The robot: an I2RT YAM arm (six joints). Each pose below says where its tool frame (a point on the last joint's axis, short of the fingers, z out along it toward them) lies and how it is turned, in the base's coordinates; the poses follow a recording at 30 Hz.
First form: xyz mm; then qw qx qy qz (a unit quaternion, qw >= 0).
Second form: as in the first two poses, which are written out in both.
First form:
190 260 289 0.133 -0.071 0.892 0.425
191 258 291 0.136 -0.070 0.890 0.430
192 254 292 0.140 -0.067 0.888 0.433
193 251 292 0.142 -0.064 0.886 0.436
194 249 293 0.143 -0.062 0.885 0.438
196 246 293 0.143 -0.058 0.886 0.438
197 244 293 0.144 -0.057 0.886 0.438
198 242 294 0.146 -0.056 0.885 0.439
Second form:
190 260 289 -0.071 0.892 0.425 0.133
191 258 291 -0.070 0.890 0.430 0.136
192 254 292 -0.067 0.888 0.433 0.140
193 251 292 -0.064 0.886 0.436 0.142
194 249 293 -0.062 0.885 0.438 0.143
196 246 293 -0.058 0.886 0.438 0.143
197 244 293 -0.057 0.886 0.438 0.144
198 242 294 -0.056 0.885 0.439 0.146

